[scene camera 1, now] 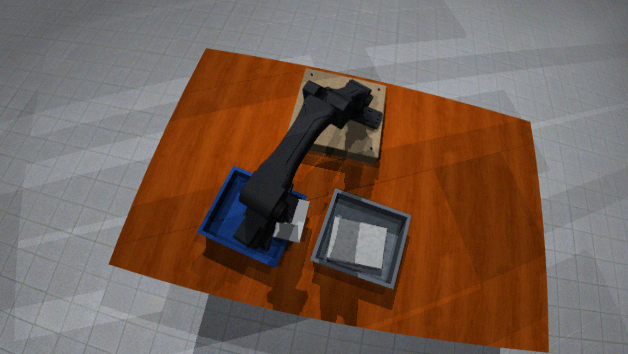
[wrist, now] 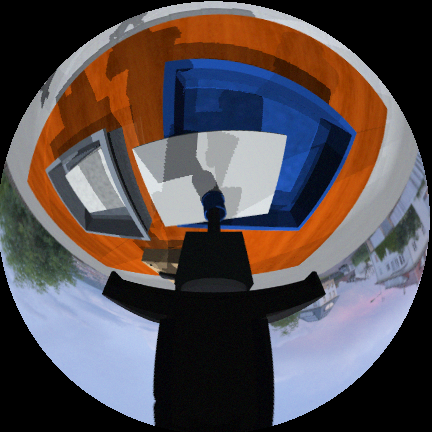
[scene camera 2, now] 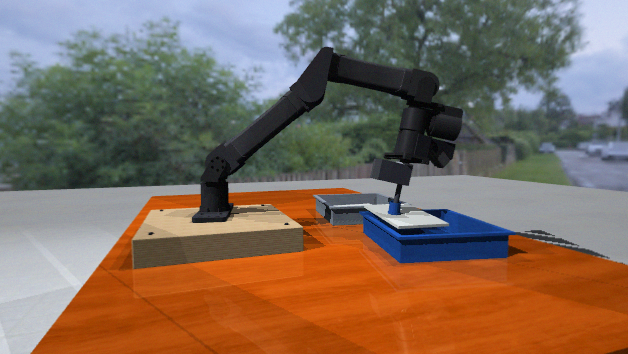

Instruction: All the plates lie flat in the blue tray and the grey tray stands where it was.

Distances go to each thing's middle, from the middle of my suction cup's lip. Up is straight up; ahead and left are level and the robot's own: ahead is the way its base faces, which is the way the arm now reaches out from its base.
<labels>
Now: the blue tray [scene camera 2: 466, 238] 5 cm ahead of my suction cup, 7 cm to the right of it and 4 cm below it. From my suction cup the other things lie so: grey tray [scene camera 1: 345, 205] (2 cm behind, 25 cm to the left, 4 cm below).
</labels>
